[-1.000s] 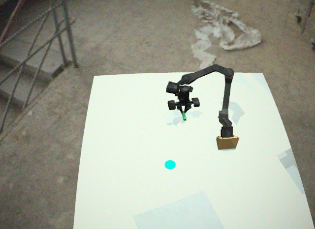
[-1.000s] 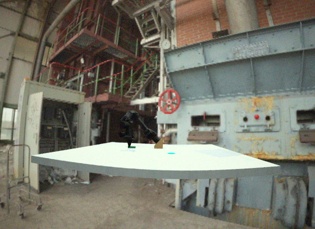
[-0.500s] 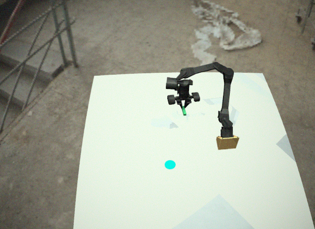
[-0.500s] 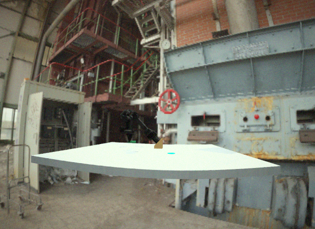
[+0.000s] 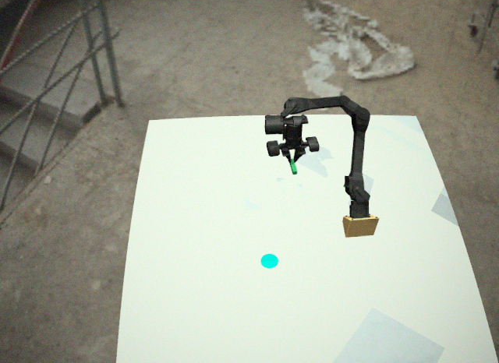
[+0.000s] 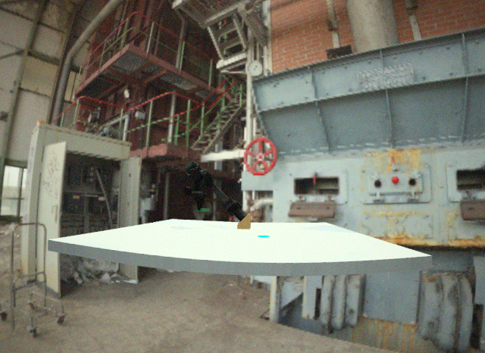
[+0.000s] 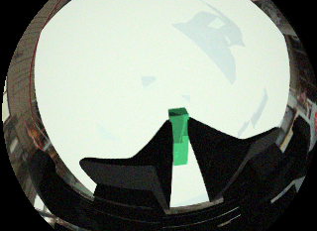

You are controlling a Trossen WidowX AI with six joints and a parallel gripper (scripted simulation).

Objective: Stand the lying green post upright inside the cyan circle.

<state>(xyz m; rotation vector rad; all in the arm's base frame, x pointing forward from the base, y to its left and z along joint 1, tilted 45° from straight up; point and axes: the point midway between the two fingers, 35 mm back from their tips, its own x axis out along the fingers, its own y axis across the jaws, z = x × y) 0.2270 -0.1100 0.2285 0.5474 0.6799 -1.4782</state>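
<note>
The green post is 2 cm to the left of my gripper tip.
</note>
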